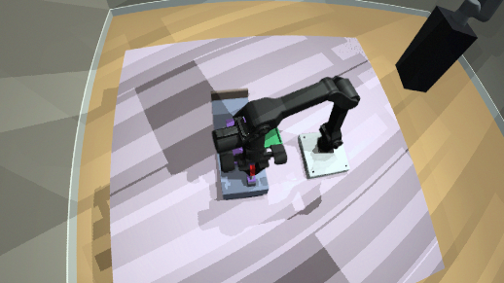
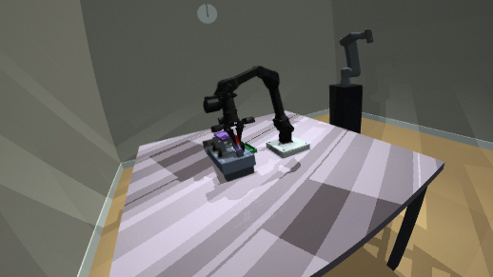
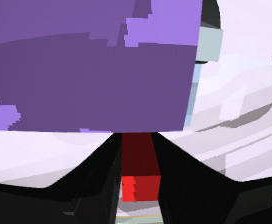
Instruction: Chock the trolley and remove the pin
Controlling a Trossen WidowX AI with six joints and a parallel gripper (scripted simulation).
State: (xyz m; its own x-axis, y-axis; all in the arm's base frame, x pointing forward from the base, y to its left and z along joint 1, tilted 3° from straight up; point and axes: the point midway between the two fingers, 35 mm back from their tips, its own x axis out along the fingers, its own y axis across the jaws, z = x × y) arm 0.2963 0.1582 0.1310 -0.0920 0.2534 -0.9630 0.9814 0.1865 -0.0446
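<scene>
Now: the yellow chock 1 cm ahead of my gripper tip, 21 cm to the right of it and 6 cm below it. Round my gripper tip: green tray 7 cm behind, 22 cm to the right, 15 cm below; then red-headed stop pin right at my gripper tip; then purple trolley 4 cm ahead, 10 cm to the right, 3 cm below.
</scene>
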